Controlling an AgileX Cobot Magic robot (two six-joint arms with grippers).
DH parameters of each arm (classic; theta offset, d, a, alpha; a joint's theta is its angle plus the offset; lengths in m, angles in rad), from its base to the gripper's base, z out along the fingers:
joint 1: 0 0.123 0 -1.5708
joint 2: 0.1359 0 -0.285 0
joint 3: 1.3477 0 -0.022 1.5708
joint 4: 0 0.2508 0 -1.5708
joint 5: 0 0 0.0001 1.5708
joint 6: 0 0.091 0 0
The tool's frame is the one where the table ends.
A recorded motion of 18 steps. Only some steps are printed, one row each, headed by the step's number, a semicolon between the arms.
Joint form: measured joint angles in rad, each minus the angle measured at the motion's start. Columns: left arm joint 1, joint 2, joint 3, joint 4, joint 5, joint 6; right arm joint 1, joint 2, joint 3, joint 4, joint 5, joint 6.
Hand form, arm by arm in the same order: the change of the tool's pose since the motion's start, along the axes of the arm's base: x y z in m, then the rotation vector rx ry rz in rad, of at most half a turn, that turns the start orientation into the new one. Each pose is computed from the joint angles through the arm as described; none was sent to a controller.
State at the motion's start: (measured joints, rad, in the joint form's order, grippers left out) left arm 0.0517 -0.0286 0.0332 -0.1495 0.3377 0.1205; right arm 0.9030 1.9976 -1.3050 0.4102 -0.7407 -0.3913
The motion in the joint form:
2: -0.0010 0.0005 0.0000 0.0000 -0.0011 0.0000; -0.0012 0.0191 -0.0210 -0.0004 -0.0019 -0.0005
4: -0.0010 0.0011 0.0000 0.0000 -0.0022 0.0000; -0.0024 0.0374 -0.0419 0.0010 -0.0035 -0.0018
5: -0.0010 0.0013 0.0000 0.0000 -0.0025 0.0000; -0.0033 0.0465 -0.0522 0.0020 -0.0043 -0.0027
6: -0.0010 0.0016 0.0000 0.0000 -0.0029 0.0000; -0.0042 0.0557 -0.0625 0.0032 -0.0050 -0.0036
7: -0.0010 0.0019 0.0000 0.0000 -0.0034 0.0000; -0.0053 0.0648 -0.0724 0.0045 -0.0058 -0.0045
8: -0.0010 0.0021 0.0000 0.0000 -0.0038 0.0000; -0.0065 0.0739 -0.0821 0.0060 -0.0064 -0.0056
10: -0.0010 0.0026 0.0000 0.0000 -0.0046 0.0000; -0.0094 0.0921 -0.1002 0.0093 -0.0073 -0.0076
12: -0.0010 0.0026 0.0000 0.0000 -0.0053 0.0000; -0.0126 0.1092 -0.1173 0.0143 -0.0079 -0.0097
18: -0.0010 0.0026 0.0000 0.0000 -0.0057 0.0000; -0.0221 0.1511 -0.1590 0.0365 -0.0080 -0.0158
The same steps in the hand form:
2: 0.0000 0.0000 0.0001 0.0000 -0.0006 -0.0008; 0.0034 0.0034 -0.0022 0.0020 -0.0031 -0.0016
4: 0.0001 0.0000 0.0001 0.0000 -0.0011 -0.0007; 0.0068 0.0065 -0.0042 0.0046 -0.0058 -0.0043
5: 0.0001 0.0000 0.0001 0.0000 -0.0012 -0.0006; 0.0085 0.0079 -0.0053 0.0058 -0.0070 -0.0061
6: 0.0001 0.0000 0.0002 0.0000 -0.0013 -0.0006; 0.0103 0.0094 -0.0064 0.0070 -0.0080 -0.0080
7: 0.0002 0.0000 0.0002 0.0000 -0.0015 -0.0005; 0.0121 0.0107 -0.0076 0.0080 -0.0088 -0.0102
8: 0.0002 0.0000 0.0002 0.0000 -0.0017 -0.0004; 0.0140 0.0119 -0.0089 0.0087 -0.0093 -0.0125
10: 0.0002 0.0000 0.0003 0.0000 -0.0019 -0.0003; 0.0177 0.0140 -0.0121 0.0091 -0.0089 -0.0178
12: 0.0002 0.0000 0.0003 0.0001 -0.0026 -0.0002; 0.0214 0.0157 -0.0151 0.0103 -0.0074 -0.0243
18: 0.0003 0.0000 0.0004 0.0001 -0.0030 -0.0002; 0.0314 0.0186 -0.0233 0.0166 0.0035 -0.0470

